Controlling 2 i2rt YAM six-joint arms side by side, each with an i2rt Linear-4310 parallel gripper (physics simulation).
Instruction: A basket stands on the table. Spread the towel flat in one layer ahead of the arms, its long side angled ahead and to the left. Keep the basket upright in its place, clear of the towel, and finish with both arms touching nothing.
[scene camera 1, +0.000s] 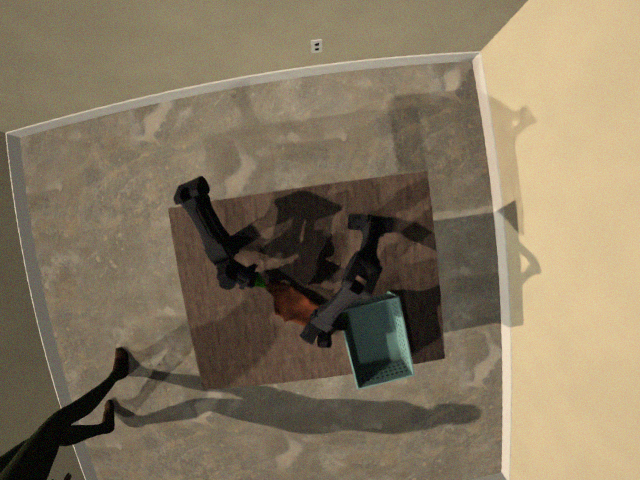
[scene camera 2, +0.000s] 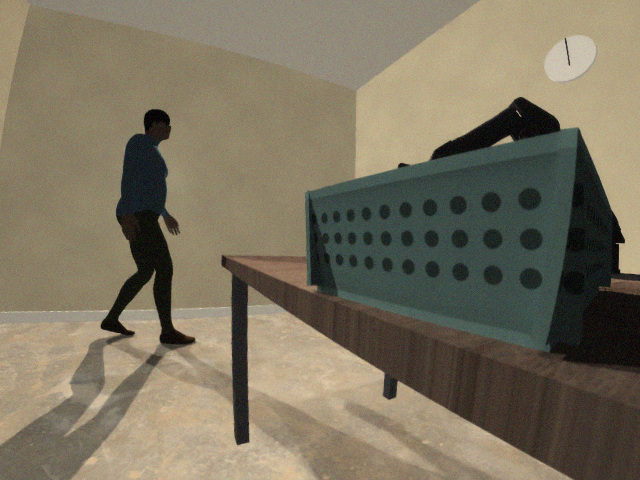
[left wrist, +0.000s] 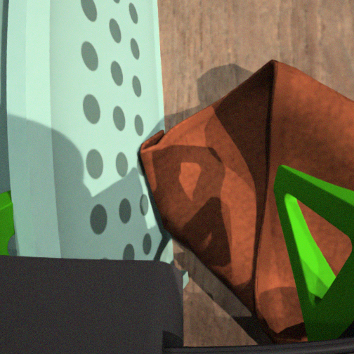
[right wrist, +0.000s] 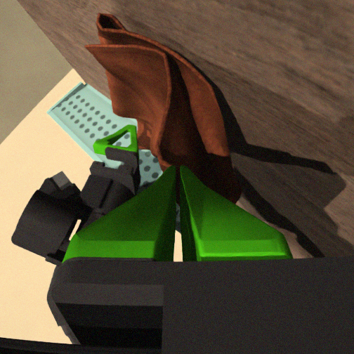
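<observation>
The orange-brown towel is bunched and folded on the table, partly raised. My right gripper is shut on its left end in scene camera 1. The teal basket looks upright, at the table edge and partly past it in scene camera 1. The towel's other end lies against or very near the basket wall. My left gripper is open, one finger beyond the basket's near wall, the other over the towel; whether it touches either is unclear. In scene camera 1 its arm hides its fingers.
The brown wooden table bears both arms. The left arm reaches across beside the basket and over the towel's end. A person stands on the floor away from the table. Arm shadows fall across the table.
</observation>
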